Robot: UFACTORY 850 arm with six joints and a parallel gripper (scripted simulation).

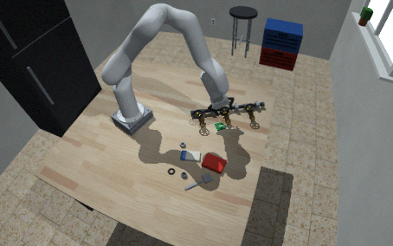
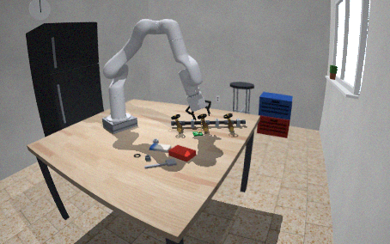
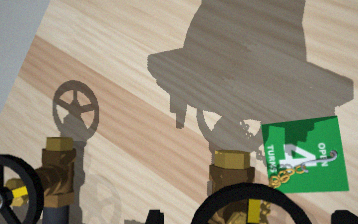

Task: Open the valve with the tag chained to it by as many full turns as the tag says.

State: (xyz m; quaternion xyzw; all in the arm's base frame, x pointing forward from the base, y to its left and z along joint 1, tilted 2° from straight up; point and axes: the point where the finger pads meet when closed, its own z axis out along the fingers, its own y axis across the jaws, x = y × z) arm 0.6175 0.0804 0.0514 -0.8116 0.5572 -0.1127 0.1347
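Now: hand 10 cm above the green tag, 5 cm to the left of it and 3 cm past it. Round my hand: grey scraper (44 cm to the right, 10 cm below, 6 cm behind); red box (33 cm to the right, 9 cm below, 1 cm behind); white block (30 cm to the right, 15 cm behind, 10 cm below).
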